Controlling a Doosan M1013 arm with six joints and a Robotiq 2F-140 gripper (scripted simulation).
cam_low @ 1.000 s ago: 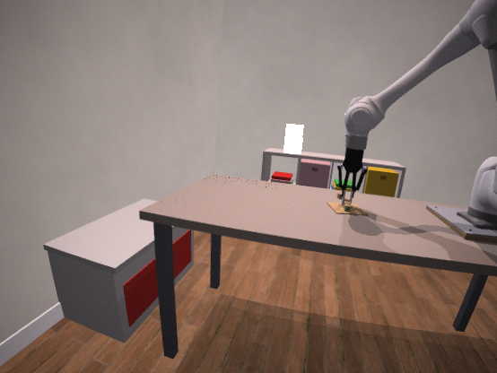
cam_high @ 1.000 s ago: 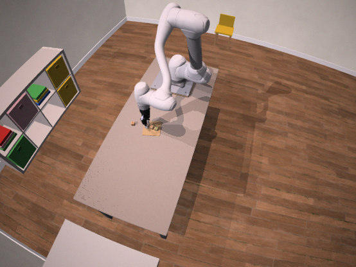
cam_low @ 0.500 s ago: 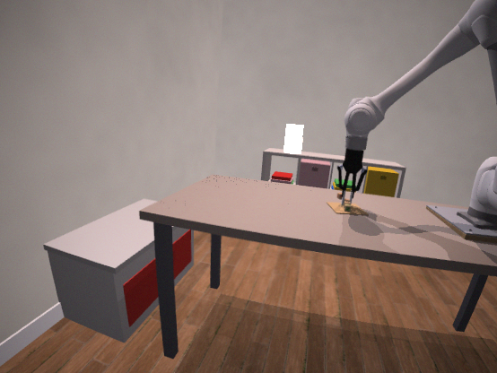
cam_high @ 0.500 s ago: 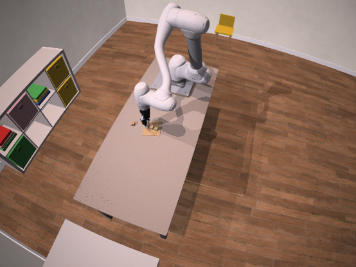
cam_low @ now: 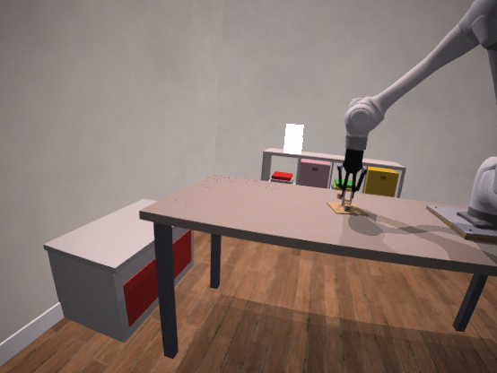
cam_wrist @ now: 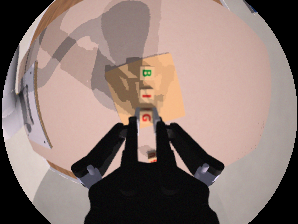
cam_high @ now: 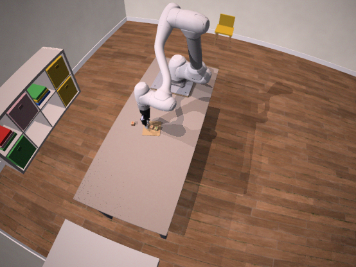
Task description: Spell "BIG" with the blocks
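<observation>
Right now my hand is 2 cm short of the block, 12 cm to the left of it and 3 cm above it.
</observation>
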